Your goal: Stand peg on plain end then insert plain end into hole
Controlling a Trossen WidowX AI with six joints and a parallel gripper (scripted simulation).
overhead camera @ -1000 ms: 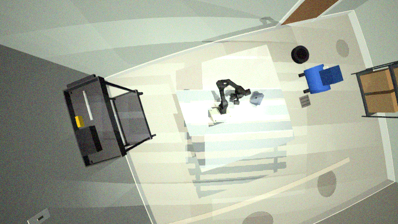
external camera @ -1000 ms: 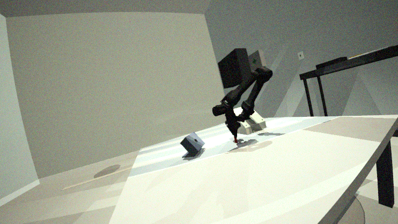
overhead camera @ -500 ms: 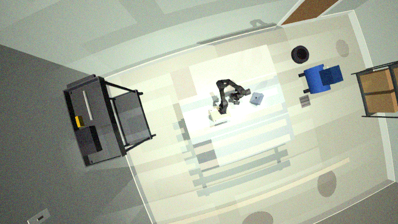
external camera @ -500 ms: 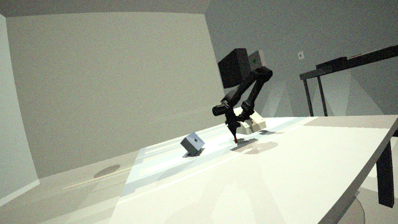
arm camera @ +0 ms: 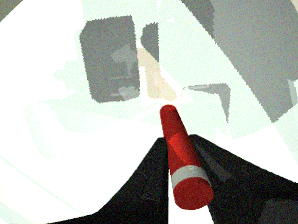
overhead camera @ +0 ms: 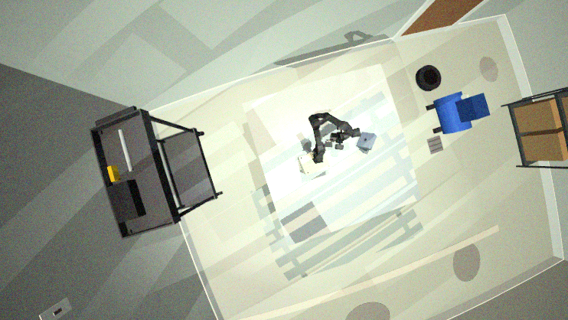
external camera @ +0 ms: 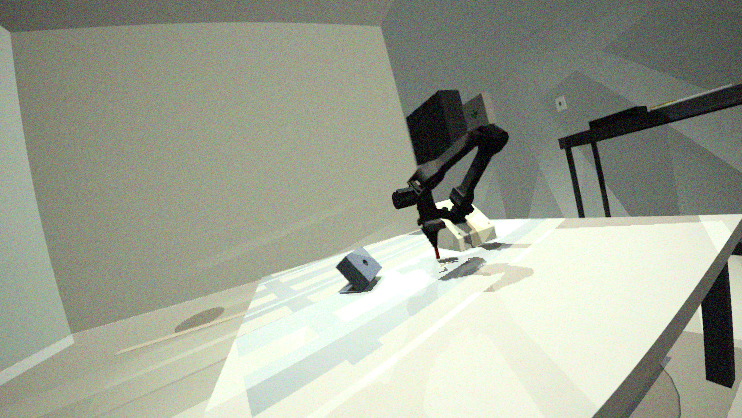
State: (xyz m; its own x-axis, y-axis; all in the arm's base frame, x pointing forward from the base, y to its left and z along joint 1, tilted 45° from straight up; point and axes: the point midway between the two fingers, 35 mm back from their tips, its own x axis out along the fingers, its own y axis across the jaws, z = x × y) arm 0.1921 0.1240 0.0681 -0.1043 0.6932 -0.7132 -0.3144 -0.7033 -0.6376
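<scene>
Now: the sloped panel 25 cm ahead of my gripper tip, 7 cm to the right of it and 1 cm below it. The rest, counted from my gripper tip: red peg (2 cm above).
</scene>
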